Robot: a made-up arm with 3 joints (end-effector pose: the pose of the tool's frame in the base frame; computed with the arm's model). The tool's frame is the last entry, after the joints. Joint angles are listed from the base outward.
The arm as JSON. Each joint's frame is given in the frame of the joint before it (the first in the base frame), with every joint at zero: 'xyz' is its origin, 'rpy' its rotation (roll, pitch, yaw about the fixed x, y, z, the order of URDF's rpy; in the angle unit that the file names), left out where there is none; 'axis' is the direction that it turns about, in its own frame. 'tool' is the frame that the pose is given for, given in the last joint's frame.
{
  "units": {
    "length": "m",
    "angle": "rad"
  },
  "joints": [
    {
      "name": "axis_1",
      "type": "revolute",
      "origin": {
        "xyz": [
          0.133,
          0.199,
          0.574
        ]
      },
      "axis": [
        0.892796,
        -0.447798,
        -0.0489
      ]
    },
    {
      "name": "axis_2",
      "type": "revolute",
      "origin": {
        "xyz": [
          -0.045,
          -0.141,
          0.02
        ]
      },
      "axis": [
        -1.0,
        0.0,
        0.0
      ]
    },
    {
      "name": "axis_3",
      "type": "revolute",
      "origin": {
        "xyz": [
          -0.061,
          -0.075,
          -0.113
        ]
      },
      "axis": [
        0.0,
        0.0,
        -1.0
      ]
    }
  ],
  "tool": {
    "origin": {
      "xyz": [
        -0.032,
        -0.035,
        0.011
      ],
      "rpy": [
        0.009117,
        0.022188,
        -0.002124
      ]
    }
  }
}
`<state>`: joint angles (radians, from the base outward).
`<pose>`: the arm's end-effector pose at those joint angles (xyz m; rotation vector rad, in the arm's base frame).
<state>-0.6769 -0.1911 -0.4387</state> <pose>0.0188 -0.0496 0.6614 -0.3383 0.4116 0.4254</pose>
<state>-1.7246 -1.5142 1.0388</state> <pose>0.0182 0.2124 0.6935 -0.3660 0.4853 -1.4398</pose>
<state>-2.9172 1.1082 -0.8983</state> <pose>0.3045 0.4619 0.5558 1.4362 -1.6392 -0.1916</pose>
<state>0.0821 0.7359 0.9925</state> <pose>-0.0200 -0.0581 0.5390 -0.5709 -0.3448 -0.9777</pose>
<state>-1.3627 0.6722 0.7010</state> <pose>0.0987 0.1339 0.8738 -1.9411 -0.0584 -0.1958</pose>
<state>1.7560 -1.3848 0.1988</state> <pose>0.0980 0.3563 0.4821 2.8860 -0.5783 0.5906</pose>
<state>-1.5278 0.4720 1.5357</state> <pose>0.0958 0.1468 0.8387 -1.8316 -0.7812 -0.7780</pose>
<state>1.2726 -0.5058 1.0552</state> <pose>0.0835 0.2688 0.3553 1.7745 0.3211 -0.6681</pose>
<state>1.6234 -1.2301 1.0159</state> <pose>0.0756 0.3265 0.4553 2.6024 0.5616 0.1540</pose>
